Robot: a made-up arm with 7 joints.
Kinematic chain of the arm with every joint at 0, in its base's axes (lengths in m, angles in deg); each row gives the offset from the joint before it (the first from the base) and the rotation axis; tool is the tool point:
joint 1: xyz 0 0 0.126 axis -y
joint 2: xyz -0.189 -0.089 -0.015 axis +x
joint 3: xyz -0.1 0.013 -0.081 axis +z
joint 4: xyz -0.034 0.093 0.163 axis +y
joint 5: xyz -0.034 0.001 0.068 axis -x
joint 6: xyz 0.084 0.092 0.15 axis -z
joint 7: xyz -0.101 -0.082 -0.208 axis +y
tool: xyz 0.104 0 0.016
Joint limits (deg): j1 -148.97..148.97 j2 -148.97..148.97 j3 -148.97..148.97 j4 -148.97..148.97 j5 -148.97..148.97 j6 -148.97..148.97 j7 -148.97..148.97
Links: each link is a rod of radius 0.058 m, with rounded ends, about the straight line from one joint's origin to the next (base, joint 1, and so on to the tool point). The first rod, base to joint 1, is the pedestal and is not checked.
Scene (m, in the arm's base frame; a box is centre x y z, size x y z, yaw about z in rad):
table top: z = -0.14
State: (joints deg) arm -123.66 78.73 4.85 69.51 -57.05 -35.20 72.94
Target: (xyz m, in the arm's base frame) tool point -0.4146 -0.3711 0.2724
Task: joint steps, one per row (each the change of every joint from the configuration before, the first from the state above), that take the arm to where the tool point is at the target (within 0.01 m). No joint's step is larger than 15 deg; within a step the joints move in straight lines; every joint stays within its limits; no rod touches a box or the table.
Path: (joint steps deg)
1: 14.45 9.31 3.32 -1.46 -2.49 5.89 5.20
2: 14.44 9.31 3.32 -1.45 -2.48 5.89 5.20
3: 14.45 9.31 3.33 -1.46 -2.49 5.89 5.20
4: 14.44 9.31 3.32 -1.46 -2.49 5.89 5.20
5: 14.45 9.30 3.32 -1.45 -2.48 5.89 5.19
6: 14.44 9.31 3.32 -1.46 -2.49 5.89 5.20
7: 14.45 9.31 3.32 -1.46 -2.49 5.89 5.20

